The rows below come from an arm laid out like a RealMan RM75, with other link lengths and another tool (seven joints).
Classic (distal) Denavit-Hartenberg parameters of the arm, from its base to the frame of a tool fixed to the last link. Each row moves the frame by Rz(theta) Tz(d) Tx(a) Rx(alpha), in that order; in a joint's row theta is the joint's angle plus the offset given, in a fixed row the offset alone. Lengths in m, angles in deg.
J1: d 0.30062; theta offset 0; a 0; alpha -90
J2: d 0; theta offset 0; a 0; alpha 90
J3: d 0.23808; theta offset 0; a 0; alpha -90
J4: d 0; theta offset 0; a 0; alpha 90
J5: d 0.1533; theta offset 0; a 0; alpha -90
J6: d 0; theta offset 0; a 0; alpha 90
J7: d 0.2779; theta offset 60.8; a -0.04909; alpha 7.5
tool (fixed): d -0.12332; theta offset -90; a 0; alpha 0
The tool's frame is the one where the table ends.
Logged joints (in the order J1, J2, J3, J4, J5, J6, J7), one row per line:
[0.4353 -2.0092 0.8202 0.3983 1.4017 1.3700 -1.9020]
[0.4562 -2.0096 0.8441 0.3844 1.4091 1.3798 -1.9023]
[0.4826 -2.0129 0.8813 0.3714 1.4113 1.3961 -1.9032]
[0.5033 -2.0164 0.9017 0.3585 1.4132 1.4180 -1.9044]
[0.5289 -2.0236 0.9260 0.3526 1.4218 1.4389 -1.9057]
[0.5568 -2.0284 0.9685 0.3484 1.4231 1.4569 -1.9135]
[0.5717 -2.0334 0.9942 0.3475 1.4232 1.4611 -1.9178]
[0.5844 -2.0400 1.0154 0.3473 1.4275 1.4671 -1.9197]
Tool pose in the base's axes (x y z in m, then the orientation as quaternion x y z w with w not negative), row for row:
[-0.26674 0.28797 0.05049 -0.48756 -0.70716 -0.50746 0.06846]
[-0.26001 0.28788 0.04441 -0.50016 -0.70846 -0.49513 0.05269]
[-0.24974 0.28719 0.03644 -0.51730 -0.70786 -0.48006 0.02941]
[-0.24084 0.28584 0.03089 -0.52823 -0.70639 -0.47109 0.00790]
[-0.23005 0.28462 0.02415 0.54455 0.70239 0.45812 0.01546]
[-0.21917 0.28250 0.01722 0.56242 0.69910 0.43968 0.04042]
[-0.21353 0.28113 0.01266 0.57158 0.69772 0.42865 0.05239]
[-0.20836 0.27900 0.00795 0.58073 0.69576 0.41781 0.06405]
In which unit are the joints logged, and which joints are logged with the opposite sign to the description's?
The joints are logged in radians. Opposite sign: J1.
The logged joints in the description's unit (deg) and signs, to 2 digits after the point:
[-24.94 -115.12 46.99 22.82 80.31 78.50 -108.98]
[-26.14 -115.14 48.36 22.02 80.74 79.06 -108.99]
[-27.65 -115.33 50.49 21.28 80.86 79.99 -109.05]
[-28.84 -115.53 51.66 20.54 80.97 81.25 -109.11]
[-30.30 -115.94 53.06 20.20 81.46 82.44 -109.19]
[-31.90 -116.22 55.49 19.96 81.54 83.47 -109.64]
[-32.76 -116.51 56.96 19.91 81.54 83.71 -109.88]
[-33.48 -116.88 58.18 19.90 81.79 84.06 -109.99]

